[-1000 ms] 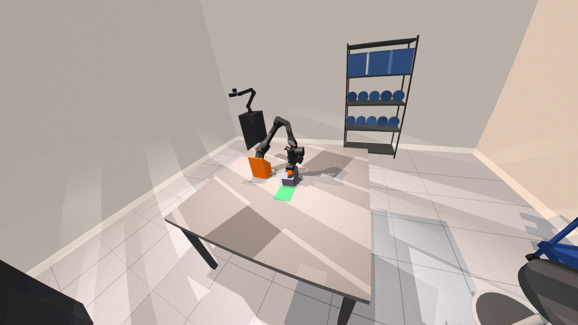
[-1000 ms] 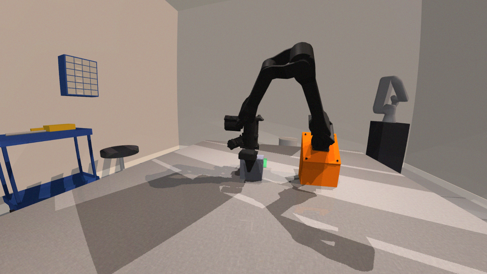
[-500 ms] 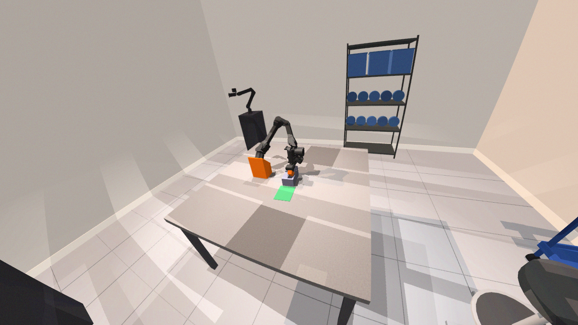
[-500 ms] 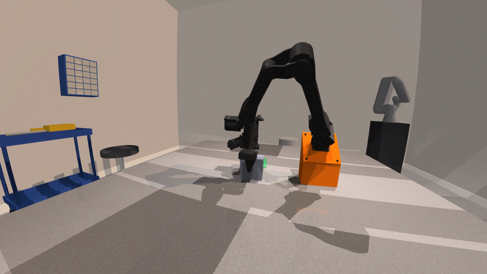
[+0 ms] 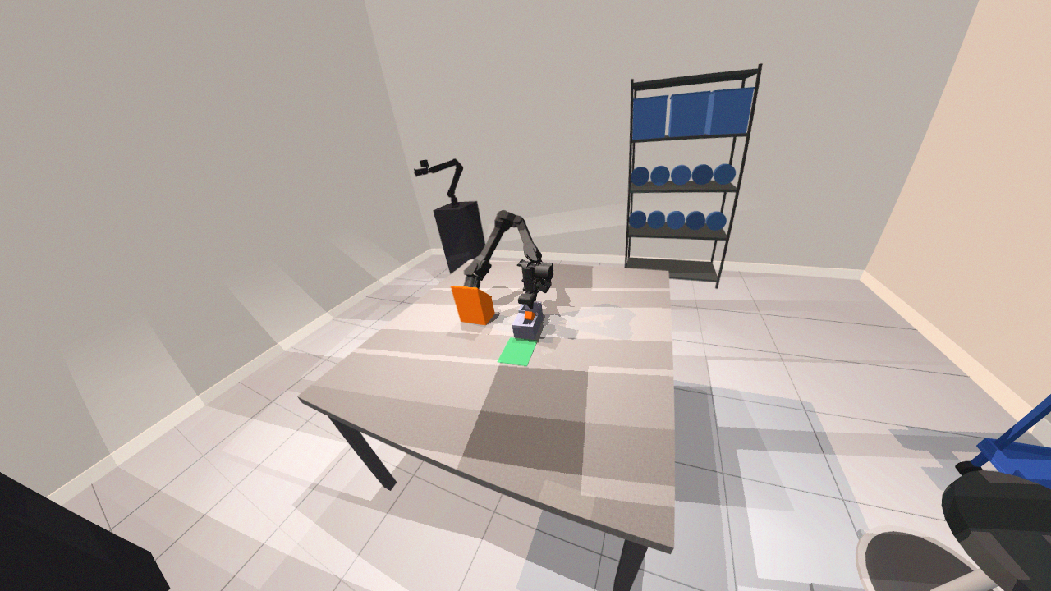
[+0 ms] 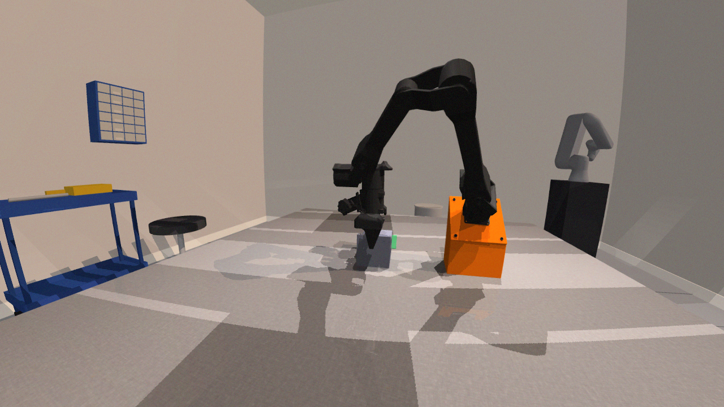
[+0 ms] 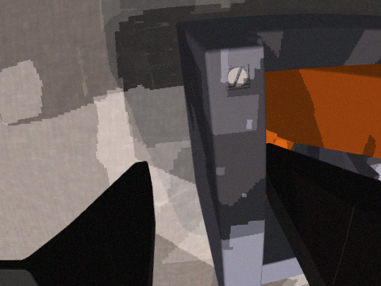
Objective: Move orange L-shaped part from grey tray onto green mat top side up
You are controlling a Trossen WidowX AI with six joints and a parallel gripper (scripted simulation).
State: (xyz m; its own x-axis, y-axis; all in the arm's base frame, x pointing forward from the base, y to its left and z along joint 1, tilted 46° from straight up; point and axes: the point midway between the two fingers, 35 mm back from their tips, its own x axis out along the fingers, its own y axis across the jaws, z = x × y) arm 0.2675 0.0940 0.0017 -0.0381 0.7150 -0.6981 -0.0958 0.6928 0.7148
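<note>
The orange L-shaped part lies 50 mm to the right of my gripper tip and 20 mm below it. The rest, counted from my gripper tip: green mat 20 mm ahead, 230 mm to the right, 70 mm below.
</note>
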